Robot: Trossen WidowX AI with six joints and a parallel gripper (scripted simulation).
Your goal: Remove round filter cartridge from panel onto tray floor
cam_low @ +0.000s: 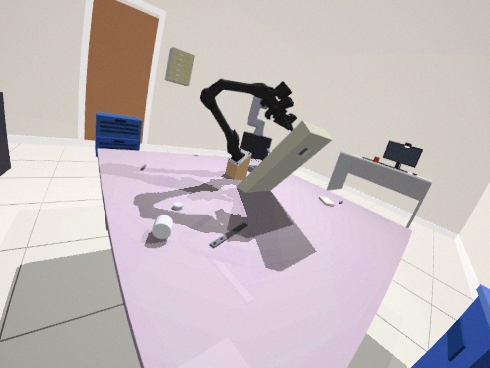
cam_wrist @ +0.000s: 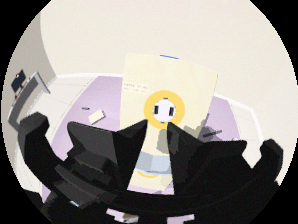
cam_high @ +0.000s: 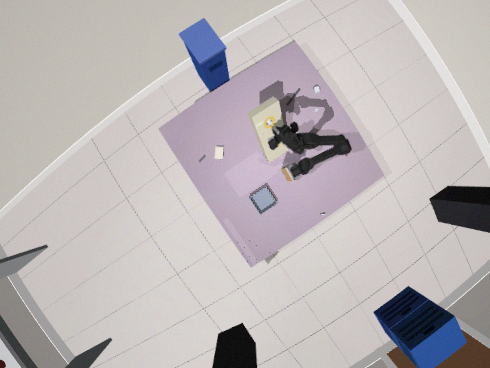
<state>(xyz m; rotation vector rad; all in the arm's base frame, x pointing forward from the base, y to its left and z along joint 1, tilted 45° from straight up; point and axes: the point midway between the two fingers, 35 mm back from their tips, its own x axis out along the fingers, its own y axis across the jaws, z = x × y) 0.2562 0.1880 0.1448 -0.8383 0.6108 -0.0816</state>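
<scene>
My gripper tip is 7 cm short of the round filter cartridge and 5 cm above it. Also, from my gripper tip: grey tray (37 cm behind, 31 cm below, 24 cm to the left); cream block (36 cm to the left, 32 cm below, 9 cm ahead).
</scene>
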